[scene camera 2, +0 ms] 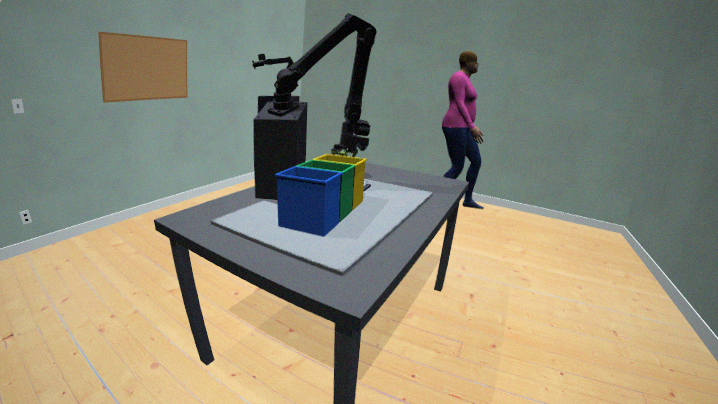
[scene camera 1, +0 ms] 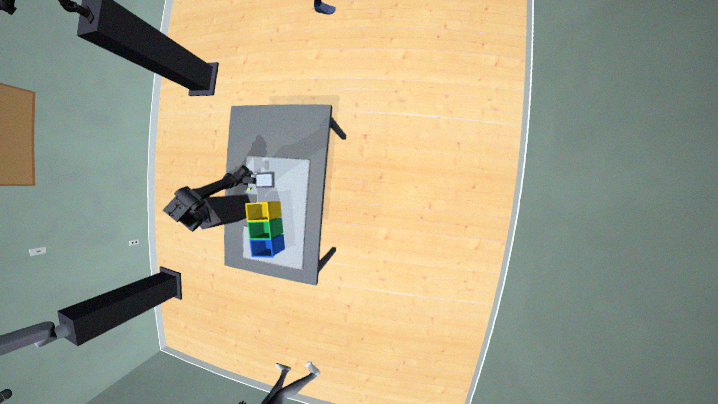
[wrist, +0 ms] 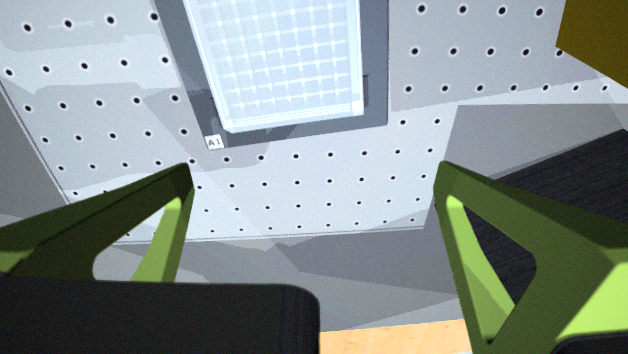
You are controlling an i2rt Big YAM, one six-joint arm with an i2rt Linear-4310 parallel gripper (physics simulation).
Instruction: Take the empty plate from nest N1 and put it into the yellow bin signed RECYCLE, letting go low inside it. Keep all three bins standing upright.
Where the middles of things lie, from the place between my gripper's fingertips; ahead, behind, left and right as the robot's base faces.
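Clear plate (wrist: pixel 264 71): my hand is 20 mm to the right of it, 40 mm short of it and 80 mm above it. Counted from my hand, the blue bin (scene camera 2: pixel 308 199) is 170 mm ahead, 460 mm to the right and 10 mm below; the green bin (scene camera 2: pixel 347 178) is 140 mm ahead, 330 mm to the right and 10 mm below; the yellow bin (scene camera 2: pixel 358 185) is 120 mm ahead, 210 mm to the right and 10 mm below.
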